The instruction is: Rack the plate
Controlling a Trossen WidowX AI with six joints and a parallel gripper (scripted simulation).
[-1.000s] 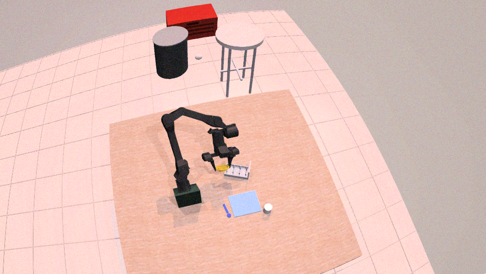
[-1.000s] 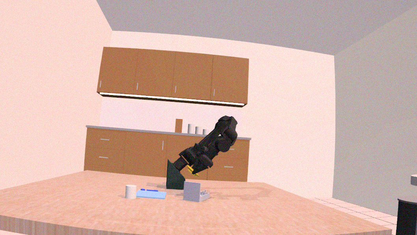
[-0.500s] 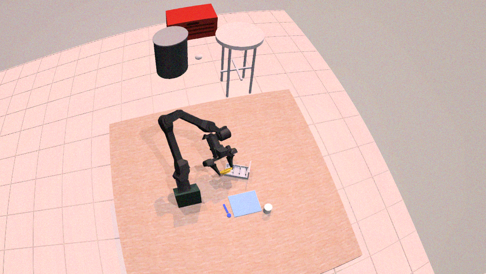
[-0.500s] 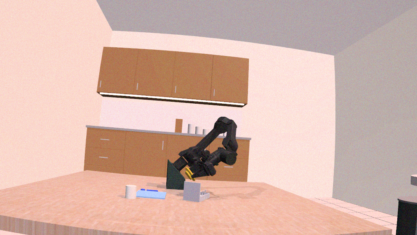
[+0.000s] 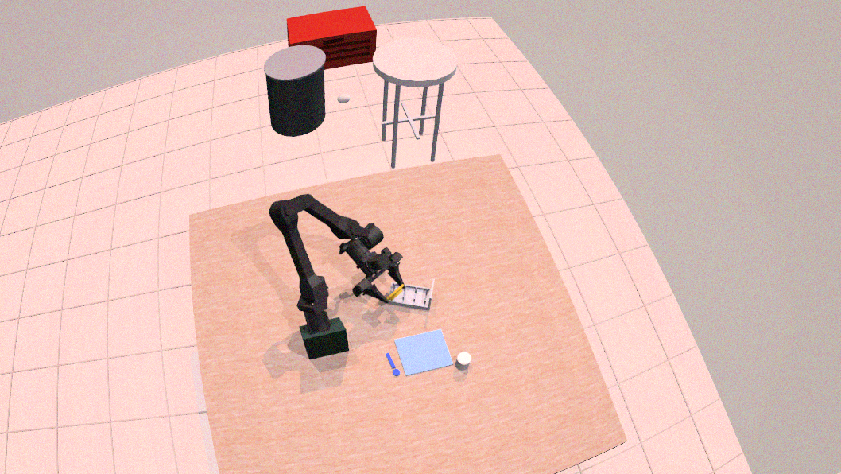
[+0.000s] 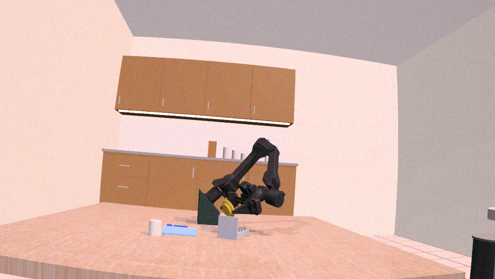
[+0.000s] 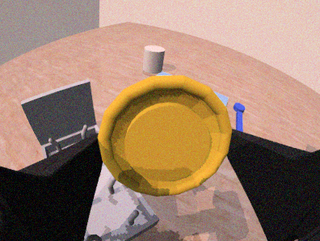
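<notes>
My gripper tip is 6 cm short of the grey dish rack, 6 cm above it and 3 cm to the right of it. Round my gripper tip: blue spoon (19 cm to the right, 8 cm below, 8 cm behind); then light blue mat (17 cm to the right, 9 cm below, 3 cm ahead); then yellow plate (1 cm to the left).
</notes>
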